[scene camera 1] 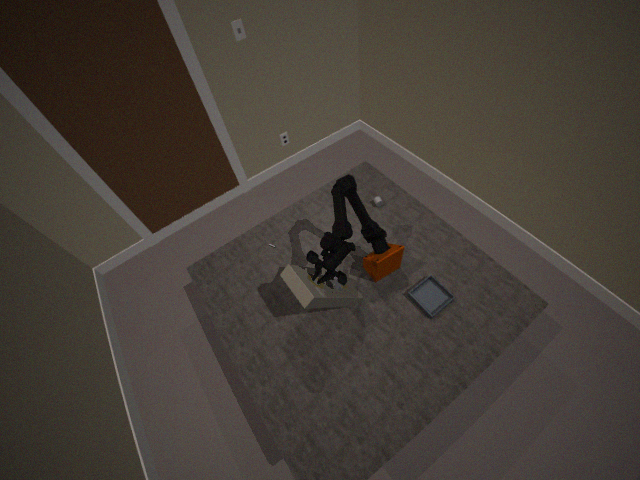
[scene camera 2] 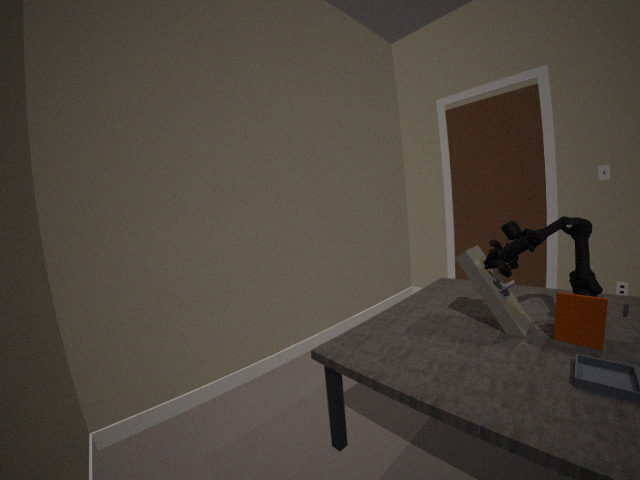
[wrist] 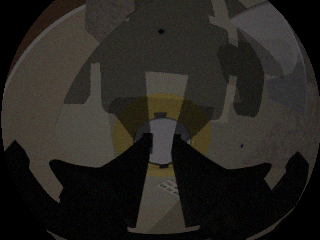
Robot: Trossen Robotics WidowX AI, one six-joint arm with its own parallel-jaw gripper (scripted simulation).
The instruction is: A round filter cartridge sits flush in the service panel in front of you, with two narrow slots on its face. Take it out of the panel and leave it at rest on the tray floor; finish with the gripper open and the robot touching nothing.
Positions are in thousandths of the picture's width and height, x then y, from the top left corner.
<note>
In view: the gripper (scene camera 2: 755, 557), a round filter cartridge (wrist: 508, 544) and a service panel (scene camera 2: 802, 666).
The gripper is seen too in scene camera 1 (scene camera 1: 491, 591) and in the wrist view (wrist: 502, 581). The service panel shows as well in scene camera 1 (scene camera 1: 466, 580).
</note>
